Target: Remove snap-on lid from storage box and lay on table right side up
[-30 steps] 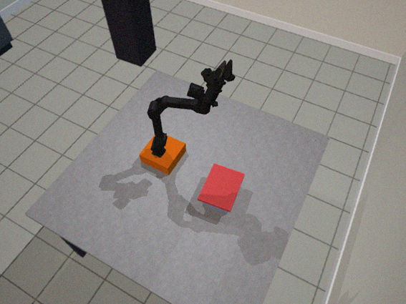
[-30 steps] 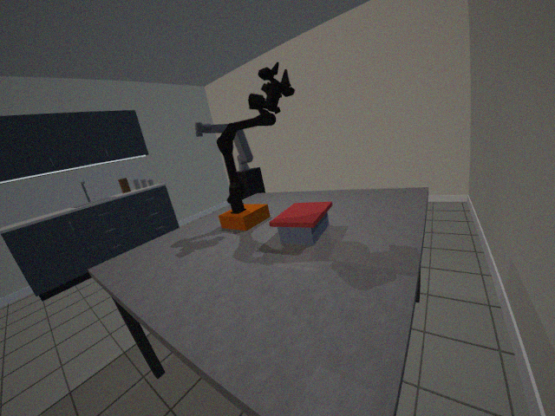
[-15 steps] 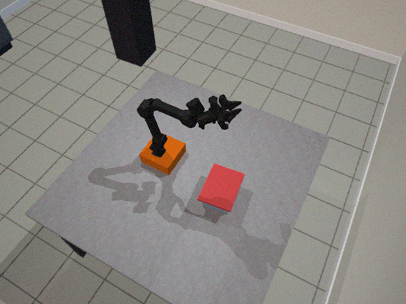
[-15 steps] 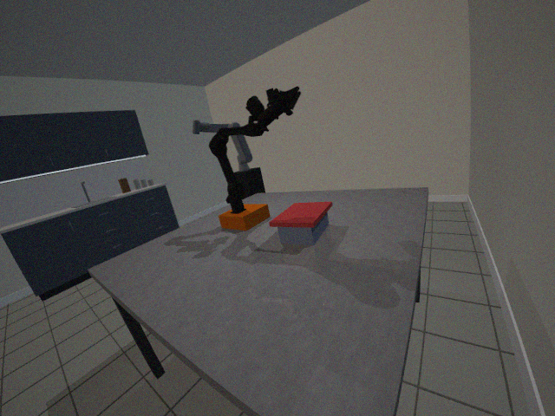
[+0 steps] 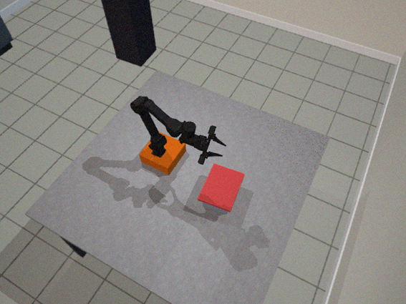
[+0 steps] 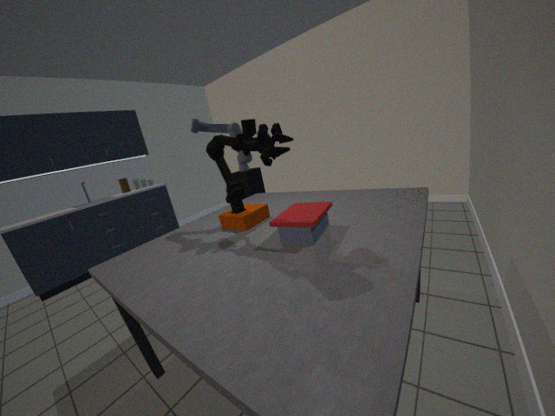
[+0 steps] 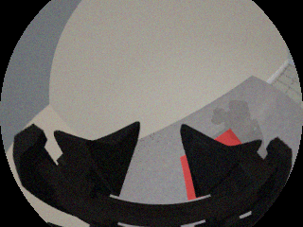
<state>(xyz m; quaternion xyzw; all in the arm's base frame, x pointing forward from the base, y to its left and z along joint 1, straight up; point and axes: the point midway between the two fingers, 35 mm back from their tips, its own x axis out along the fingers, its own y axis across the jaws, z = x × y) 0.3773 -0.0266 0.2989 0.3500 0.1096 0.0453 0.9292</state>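
My gripper tip is 280 mm above the red lid, 40 mm to the left of it and 20 mm short of it. Also, from my gripper tip: storage box: 320 mm below, 40 mm to the right, 20 mm ahead.
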